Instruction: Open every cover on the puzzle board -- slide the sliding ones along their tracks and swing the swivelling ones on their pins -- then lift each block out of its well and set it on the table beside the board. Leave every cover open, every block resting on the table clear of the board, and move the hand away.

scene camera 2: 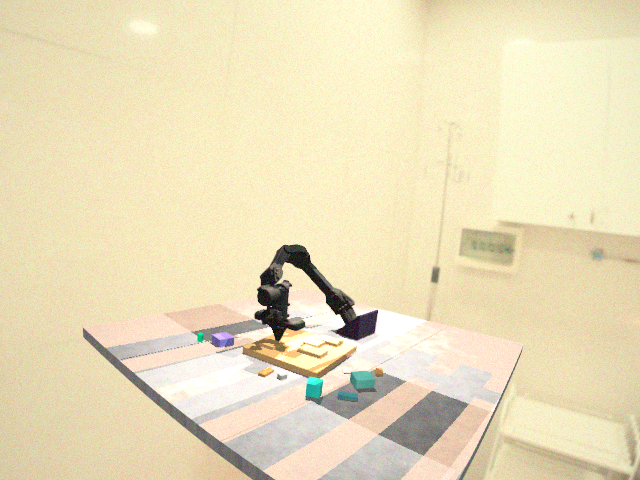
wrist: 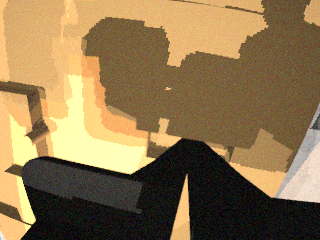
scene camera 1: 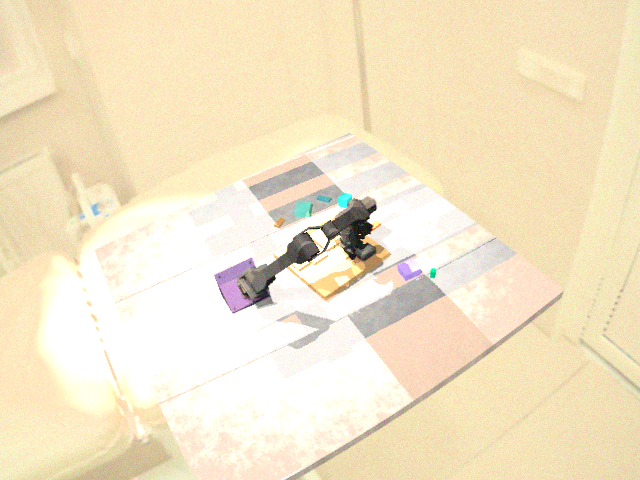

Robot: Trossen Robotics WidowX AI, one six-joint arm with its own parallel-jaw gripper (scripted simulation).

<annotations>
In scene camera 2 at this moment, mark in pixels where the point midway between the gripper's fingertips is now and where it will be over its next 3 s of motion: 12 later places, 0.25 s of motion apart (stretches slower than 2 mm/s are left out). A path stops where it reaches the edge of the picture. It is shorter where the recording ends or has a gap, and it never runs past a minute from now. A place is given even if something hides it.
My gripper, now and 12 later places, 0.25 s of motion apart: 277, 342; 276, 342; 274, 342; 274, 343; 272, 344; 271, 344; 270, 345; 270, 343; 269, 341; 269, 338; 269, 335; 269, 333; 278, 334
</annotations>
